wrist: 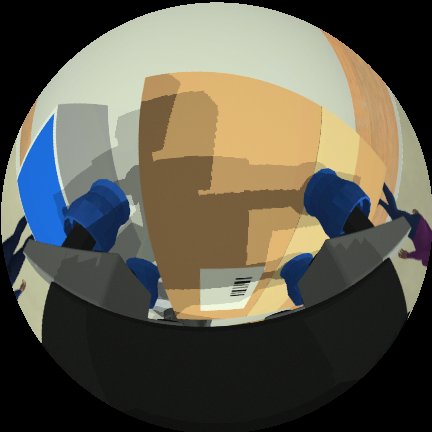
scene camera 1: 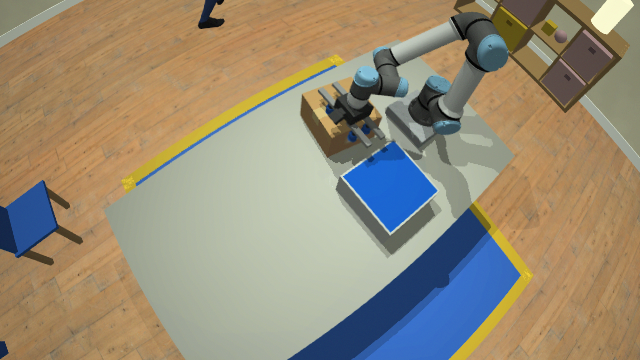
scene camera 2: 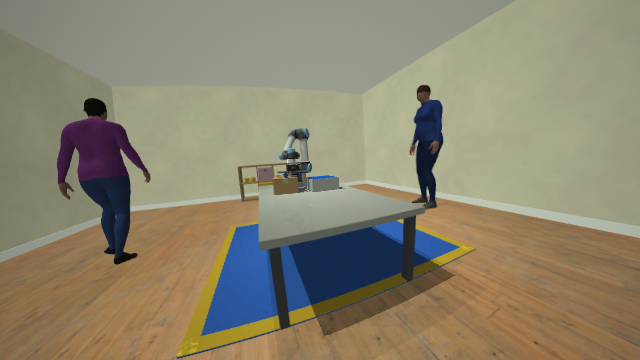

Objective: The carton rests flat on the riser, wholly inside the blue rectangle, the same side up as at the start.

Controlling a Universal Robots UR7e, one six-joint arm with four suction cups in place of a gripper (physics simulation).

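The brown carton (scene camera 1: pixel 316 110) (scene camera 2: pixel 285 185) (wrist: pixel 241 132) stands on the grey table (scene camera 1: pixel 223 232) (scene camera 2: pixel 322 212), label side up, with the white barcode label (wrist: pixel 229 287) at its near edge in the wrist view. Beside it stands the grey riser (scene camera 1: pixel 360 209) (scene camera 2: pixel 323 183) (wrist: pixel 80 137), whose top is the blue rectangle (scene camera 1: pixel 389 186) (wrist: pixel 38 189), with nothing on it. My suction gripper (scene camera 1: pixel 351 117) (scene camera 2: pixel 297 171) hangs close over the carton's top. Its blue cups (wrist: pixel 98 209) (wrist: pixel 334 201) are level over the top and hold nothing. I cannot tell if they touch it.
The arm's base plate (scene camera 1: pixel 405 123) sits on the table behind the riser. A wooden shelf unit (scene camera 1: pixel 624 46) (scene camera 2: pixel 240 183) stands by the wall. A blue chair (scene camera 1: pixel 28 219) stands off to the left. Two people (scene camera 2: pixel 100 178) (scene camera 2: pixel 426 143) stand on the floor either side of the table.
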